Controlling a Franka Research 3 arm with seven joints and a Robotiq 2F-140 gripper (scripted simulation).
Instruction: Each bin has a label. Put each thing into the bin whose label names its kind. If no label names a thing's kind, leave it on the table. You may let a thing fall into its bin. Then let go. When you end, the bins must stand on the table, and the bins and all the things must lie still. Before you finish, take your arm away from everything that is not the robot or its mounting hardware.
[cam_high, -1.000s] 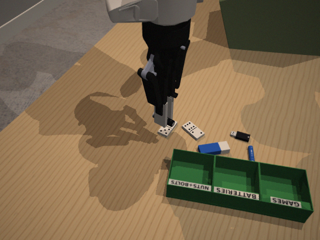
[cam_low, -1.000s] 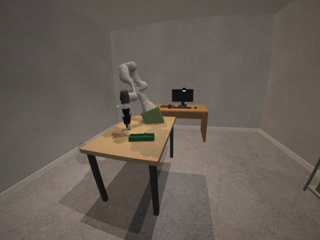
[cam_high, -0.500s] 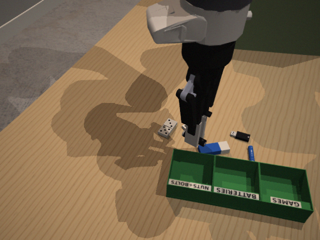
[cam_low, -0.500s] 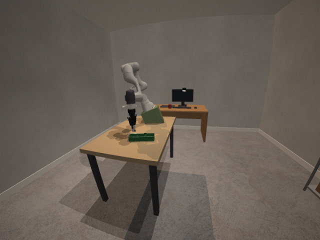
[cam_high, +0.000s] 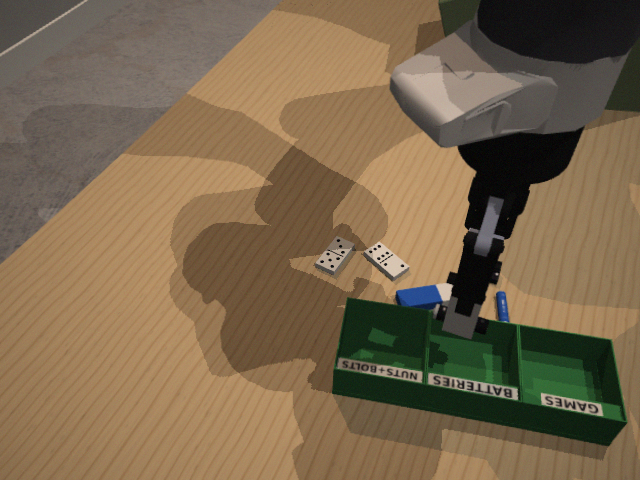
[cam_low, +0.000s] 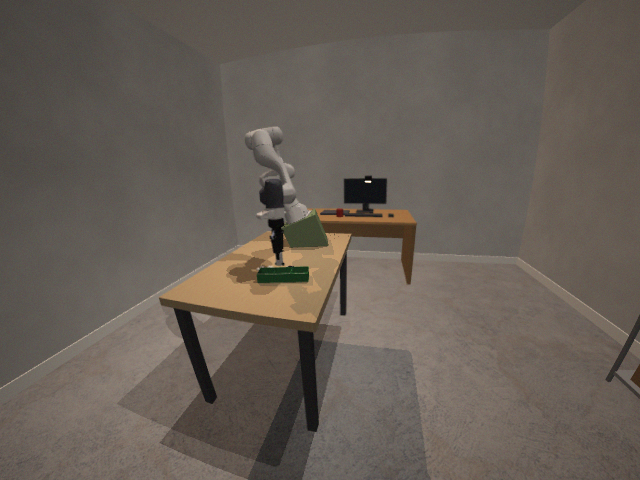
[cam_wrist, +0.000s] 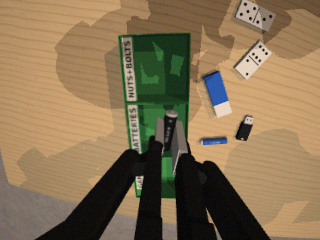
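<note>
Now: the blue battery 90 mm behind my hand, 20 mm to the left of it and 100 mm below it. From my hand the other things lie so: black USB stick 130 mm behind, 20 mm to the right, 100 mm below; then black battery 30 mm below; then eraser 60 mm behind, 50 mm to the right, 100 mm below.
</note>
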